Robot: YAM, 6 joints.
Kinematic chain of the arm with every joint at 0, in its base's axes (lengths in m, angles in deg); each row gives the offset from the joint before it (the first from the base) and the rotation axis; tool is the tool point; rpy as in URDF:
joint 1: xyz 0 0 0.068 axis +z
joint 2: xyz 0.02 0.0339 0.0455 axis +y
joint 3: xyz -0.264 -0.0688 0 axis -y
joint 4: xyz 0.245 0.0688 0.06 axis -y
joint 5: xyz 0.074 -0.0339 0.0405 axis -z
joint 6: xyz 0.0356 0 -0.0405 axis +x
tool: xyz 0 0 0 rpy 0 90 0
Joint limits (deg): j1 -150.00..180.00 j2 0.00..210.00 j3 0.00..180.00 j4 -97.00..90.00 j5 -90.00..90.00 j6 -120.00..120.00
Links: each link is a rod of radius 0.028 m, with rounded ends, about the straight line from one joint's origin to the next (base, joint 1, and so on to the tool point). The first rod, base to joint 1, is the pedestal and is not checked.
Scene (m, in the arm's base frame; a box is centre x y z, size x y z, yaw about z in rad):
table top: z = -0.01
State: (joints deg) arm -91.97 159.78 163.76 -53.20 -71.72 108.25
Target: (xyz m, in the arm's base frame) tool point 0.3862 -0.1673 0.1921
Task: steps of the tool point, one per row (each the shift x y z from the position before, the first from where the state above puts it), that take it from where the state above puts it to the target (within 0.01 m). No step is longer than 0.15 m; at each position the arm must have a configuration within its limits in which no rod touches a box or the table.
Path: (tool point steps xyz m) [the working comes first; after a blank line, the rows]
Joints at the target: -27.93 132.48 111.04 -87.77 -68.20 108.25
Straight joint move there: clear.

1: 0.1212 0.0352 -0.0089
2: 0.1040 0.0656 -0.0073
3: 0.0791 0.0884 -0.0051
4: 0.0493 0.1021 -0.0030
5: 0.0182 0.1058 -0.0007

